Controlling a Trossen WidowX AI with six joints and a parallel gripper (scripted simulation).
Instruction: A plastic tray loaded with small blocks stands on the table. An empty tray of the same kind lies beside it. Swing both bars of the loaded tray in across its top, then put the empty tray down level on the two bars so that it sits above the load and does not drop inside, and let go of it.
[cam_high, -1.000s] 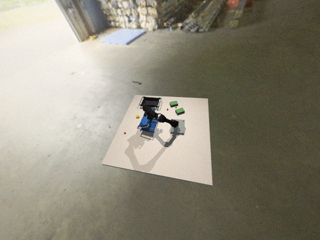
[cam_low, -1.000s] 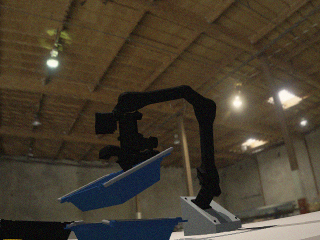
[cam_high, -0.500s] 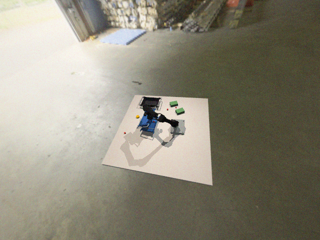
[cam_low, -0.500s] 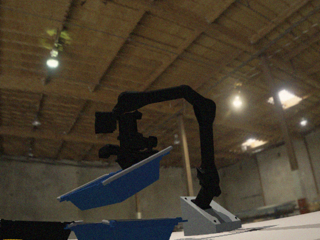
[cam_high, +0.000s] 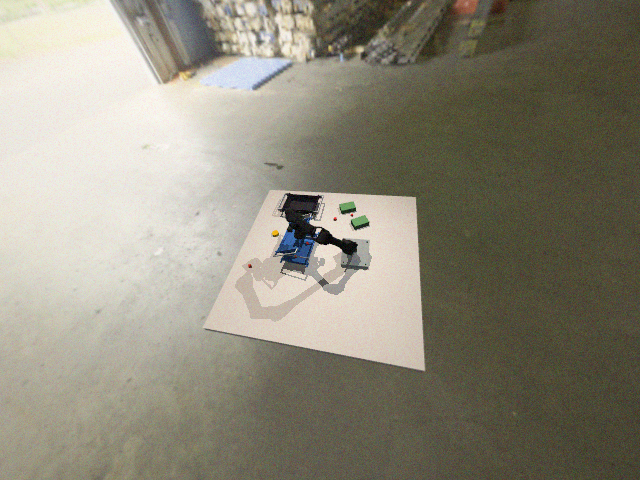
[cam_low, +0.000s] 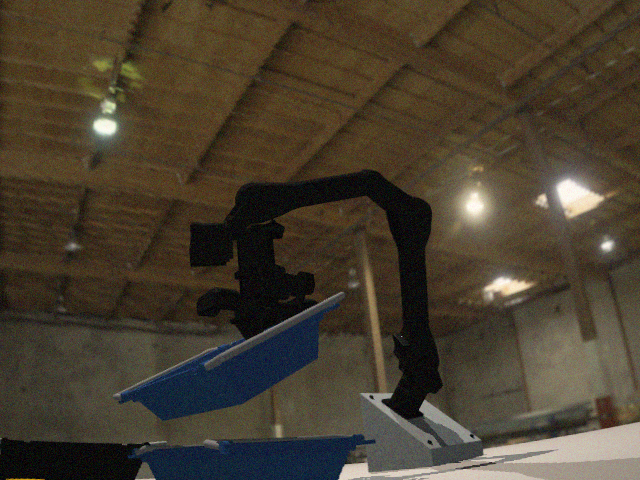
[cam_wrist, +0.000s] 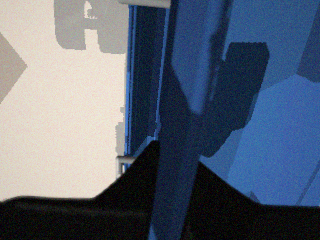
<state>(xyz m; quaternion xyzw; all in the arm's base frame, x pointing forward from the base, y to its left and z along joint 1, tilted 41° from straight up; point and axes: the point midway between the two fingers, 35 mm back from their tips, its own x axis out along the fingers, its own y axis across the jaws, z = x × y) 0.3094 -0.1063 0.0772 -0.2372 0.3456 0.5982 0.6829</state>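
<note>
The blue tray lies 8 cm ahead of my gripper tip and 2 cm to the right of it. The rest, counted from my gripper tip: yellow disc (28 cm ahead, 17 cm to the right, 17 cm below).
</note>
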